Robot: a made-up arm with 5 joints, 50 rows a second.
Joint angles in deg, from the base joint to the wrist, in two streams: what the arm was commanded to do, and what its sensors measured. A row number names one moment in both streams.
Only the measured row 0 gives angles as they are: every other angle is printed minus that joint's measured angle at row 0.
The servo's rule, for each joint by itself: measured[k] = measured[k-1] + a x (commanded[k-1-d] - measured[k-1]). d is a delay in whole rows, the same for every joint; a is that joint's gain. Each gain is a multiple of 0.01, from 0.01 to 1. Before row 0 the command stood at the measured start. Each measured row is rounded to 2 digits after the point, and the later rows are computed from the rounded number. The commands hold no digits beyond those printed.
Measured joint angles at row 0:
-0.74 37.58 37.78 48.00 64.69
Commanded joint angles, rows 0 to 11:
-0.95 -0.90 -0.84 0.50 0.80
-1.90 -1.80 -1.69 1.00 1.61
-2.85 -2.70 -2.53 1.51 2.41
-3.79 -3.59 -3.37 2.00 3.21
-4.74 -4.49 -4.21 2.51 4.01
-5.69 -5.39 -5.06 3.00 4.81
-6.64 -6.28 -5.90 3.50 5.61
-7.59 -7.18 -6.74 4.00 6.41
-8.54 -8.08 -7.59 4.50 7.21
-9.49 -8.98 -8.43 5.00 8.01
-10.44 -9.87 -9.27 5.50 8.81
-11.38 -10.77 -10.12 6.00 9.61
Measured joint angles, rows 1 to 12:
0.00 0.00 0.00 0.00 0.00
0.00 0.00 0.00 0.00 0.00
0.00 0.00 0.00 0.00 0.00
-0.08 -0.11 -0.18 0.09 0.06
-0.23 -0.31 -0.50 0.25 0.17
-0.44 -0.60 -0.93 0.48 0.33
-0.71 -0.96 -1.44 0.75 0.53
-1.03 -1.38 -2.02 1.07 0.77
-1.40 -1.86 -2.66 1.42 1.05
-1.82 -2.39 -3.34 1.79 1.37
-2.28 -2.96 -4.05 2.19 1.72
-2.78 -3.57 -4.79 2.61 2.10
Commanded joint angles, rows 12 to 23:
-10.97 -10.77 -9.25 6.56 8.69
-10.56 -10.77 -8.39 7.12 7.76
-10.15 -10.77 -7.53 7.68 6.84
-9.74 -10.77 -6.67 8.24 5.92
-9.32 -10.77 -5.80 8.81 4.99
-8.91 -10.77 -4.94 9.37 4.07
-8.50 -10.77 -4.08 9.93 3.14
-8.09 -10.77 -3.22 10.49 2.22
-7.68 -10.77 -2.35 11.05 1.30
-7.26 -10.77 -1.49 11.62 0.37
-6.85 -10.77 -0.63 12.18 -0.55
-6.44 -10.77 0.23 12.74 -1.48
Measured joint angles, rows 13 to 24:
-3.32 -4.22 -5.55 3.04 2.51
-3.89 -4.90 -6.33 3.48 2.95
-4.49 -5.60 -7.13 3.93 3.42
-5.01 -6.22 -7.58 4.40 3.79
-5.45 -6.77 -7.75 4.89 4.07
-5.83 -7.25 -7.70 5.39 4.26
-6.14 -7.67 -7.48 5.90 4.38
-6.39 -8.04 -7.13 6.42 4.42
-6.59 -8.37 -6.67 6.95 4.40
-6.74 -8.66 -6.13 7.49 4.31
-6.85 -8.91 -5.52 8.03 4.16
-6.92 -9.13 -4.85 8.57 3.96

